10 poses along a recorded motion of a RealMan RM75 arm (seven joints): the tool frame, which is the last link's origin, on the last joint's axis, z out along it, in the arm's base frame.
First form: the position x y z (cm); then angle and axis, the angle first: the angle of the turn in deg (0 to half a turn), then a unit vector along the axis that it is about.
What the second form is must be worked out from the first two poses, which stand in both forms.
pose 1, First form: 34.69 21.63 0.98 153.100 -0.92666 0.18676 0.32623
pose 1, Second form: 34.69 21.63 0.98 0.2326 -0.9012 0.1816 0.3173
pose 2, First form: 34.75 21.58 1.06 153.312 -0.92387 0.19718 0.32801
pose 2, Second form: 34.75 21.58 1.06 0.2308 -0.8989 0.1919 0.3192
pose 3, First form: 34.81 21.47 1.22 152.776 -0.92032 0.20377 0.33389
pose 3, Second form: 34.81 21.47 1.22 0.2353 -0.8945 0.1980 0.3245
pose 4, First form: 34.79 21.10 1.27 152.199 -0.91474 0.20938 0.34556
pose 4, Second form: 34.79 21.10 1.27 0.2402 -0.8880 0.2032 0.3354
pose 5, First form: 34.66 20.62 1.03 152.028 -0.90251 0.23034 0.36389
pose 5, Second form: 34.66 20.62 1.03 0.2417 -0.8758 0.2235 0.3531
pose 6, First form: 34.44 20.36 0.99 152.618 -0.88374 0.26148 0.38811
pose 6, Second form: 34.44 20.36 0.99 0.2367 -0.8586 0.2541 0.3771
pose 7, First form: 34.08 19.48 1.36 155.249 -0.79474 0.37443 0.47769
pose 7, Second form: 34.08 19.48 1.36 0.2143 -0.7763 0.3657 0.4666
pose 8, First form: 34.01 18.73 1.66 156.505 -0.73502 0.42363 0.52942
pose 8, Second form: 34.01 18.73 1.66 0.2036 -0.7196 0.4148 0.5183
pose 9, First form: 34.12 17.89 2.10 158.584 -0.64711 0.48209 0.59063
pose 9, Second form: 34.12 17.89 2.10 0.1858 -0.6358 0.4737 0.5803
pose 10, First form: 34.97 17.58 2.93 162.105 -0.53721 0.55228 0.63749
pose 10, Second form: 34.97 17.58 2.93 0.1555 -0.5307 0.5456 0.6297
